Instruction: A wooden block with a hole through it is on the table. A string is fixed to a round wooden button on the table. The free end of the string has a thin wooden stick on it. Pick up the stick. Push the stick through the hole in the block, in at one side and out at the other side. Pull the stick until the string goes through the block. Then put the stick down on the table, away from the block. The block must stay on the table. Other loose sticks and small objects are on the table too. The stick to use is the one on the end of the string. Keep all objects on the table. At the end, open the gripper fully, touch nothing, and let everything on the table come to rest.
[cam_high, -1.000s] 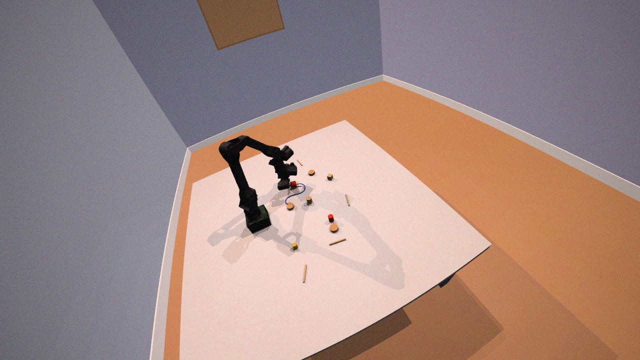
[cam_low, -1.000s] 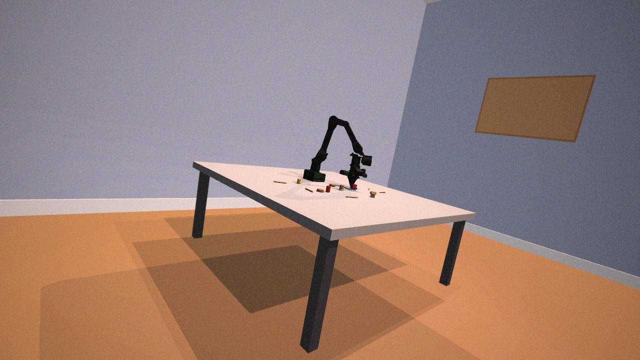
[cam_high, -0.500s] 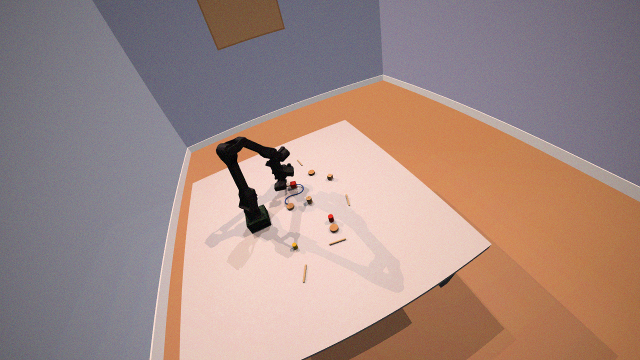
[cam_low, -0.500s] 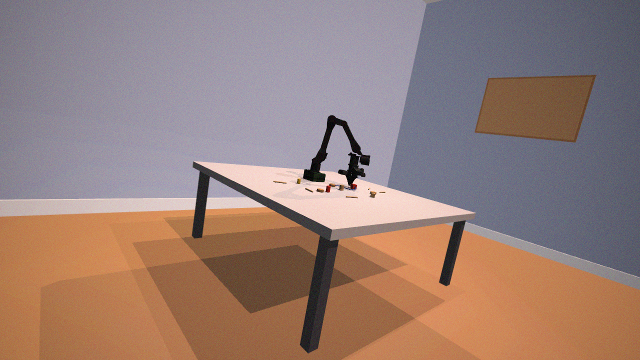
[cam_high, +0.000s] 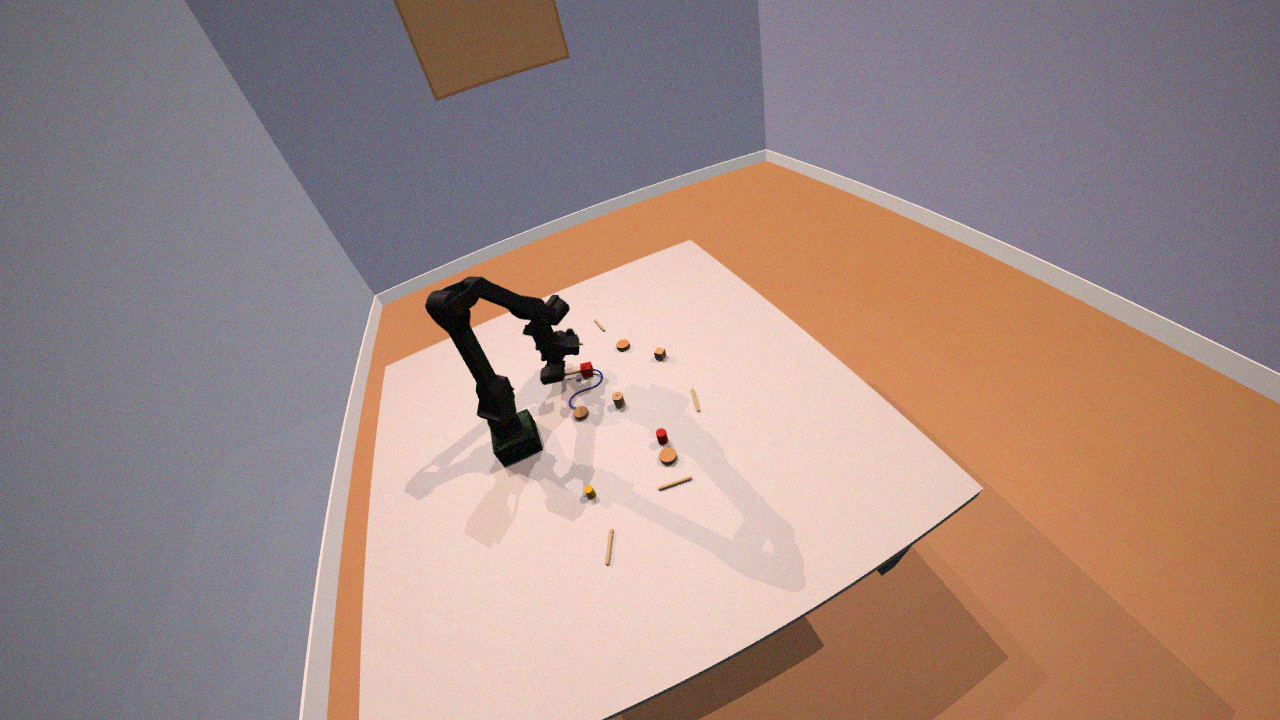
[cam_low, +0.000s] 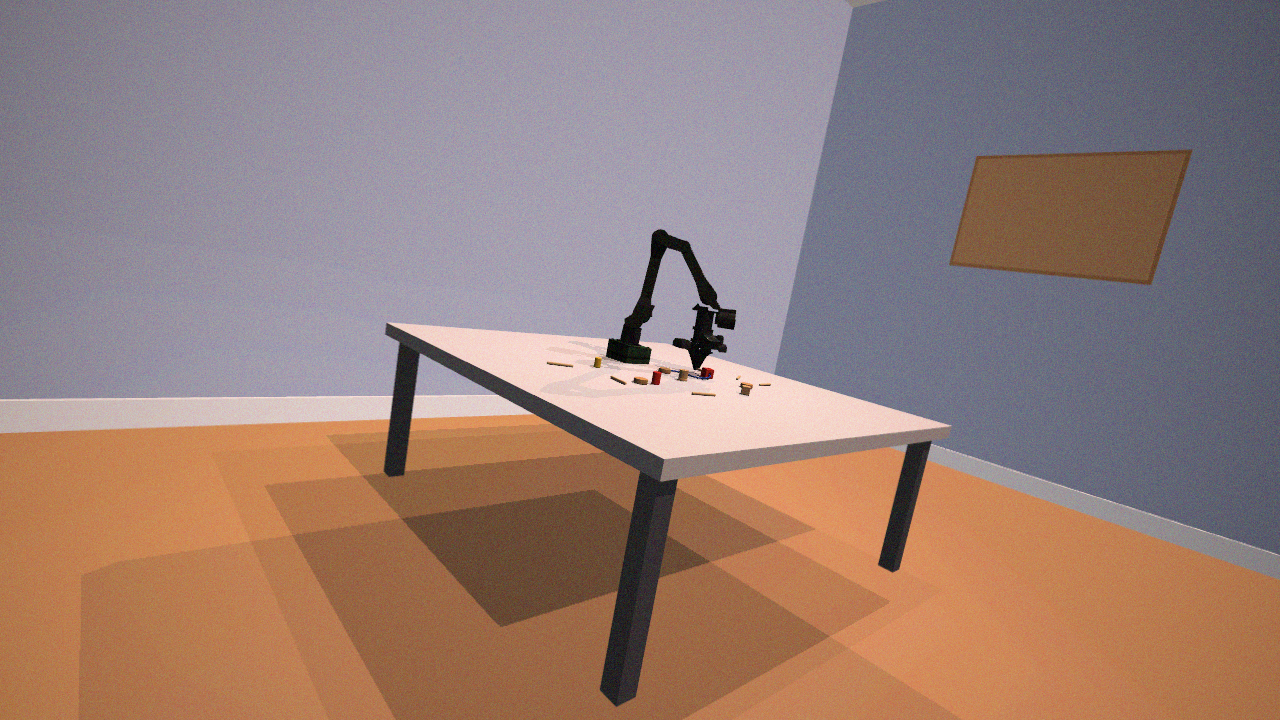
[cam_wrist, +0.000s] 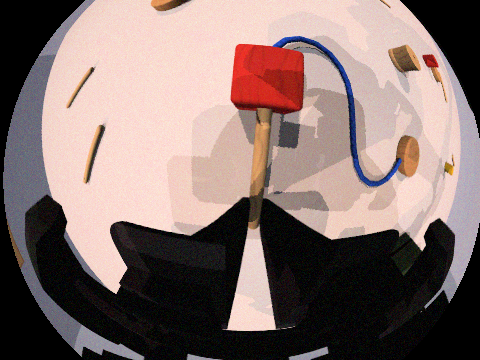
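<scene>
The red block is 7 cm ahead of my gripper tip, 2 cm to the right of it and 1 cm above it. Also, from my gripper tip: round wooden button 16 cm to the right, 1 cm ahead; then wooden cylinder 18 cm to the right, 12 cm ahead, 1 cm above; then thin wooden stick 4 cm ahead, 1 cm to the right, 1 cm above.
</scene>
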